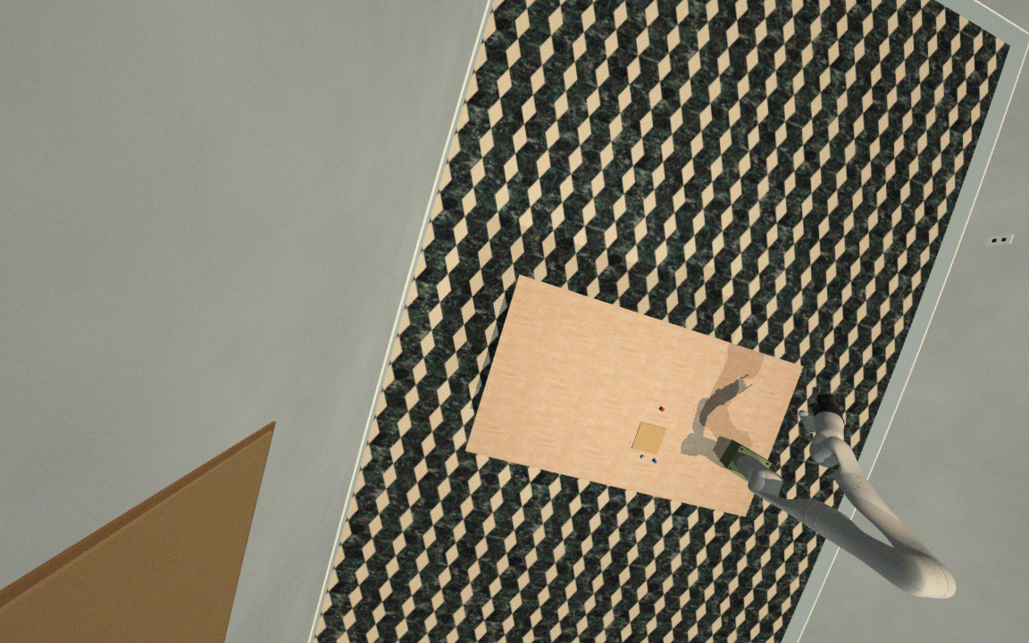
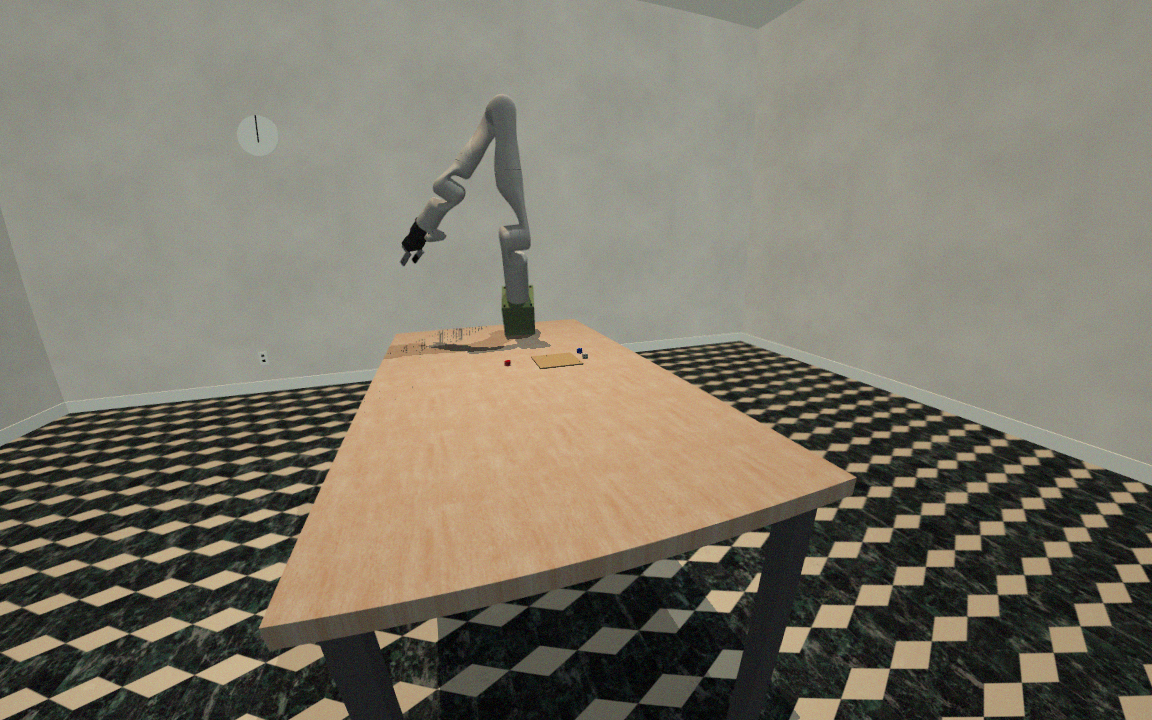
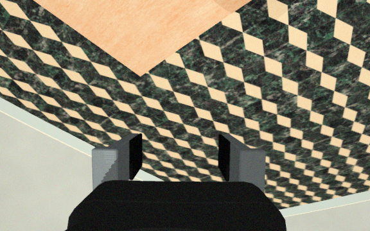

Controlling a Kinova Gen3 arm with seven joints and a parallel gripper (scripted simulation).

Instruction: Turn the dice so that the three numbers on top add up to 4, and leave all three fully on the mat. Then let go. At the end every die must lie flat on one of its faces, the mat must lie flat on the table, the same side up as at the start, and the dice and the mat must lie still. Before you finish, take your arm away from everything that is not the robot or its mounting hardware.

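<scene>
Right now my hand is 41 cm short of the red die, 27 cm to the right of it and 33 cm above it. From my hand the other things lie so: tan mat 42 cm ahead, 43 cm to the left, 33 cm below; blue die 36 cm ahead, 54 cm to the left, 33 cm below; white die 43 cm ahead, 53 cm to the left, 33 cm below.
</scene>
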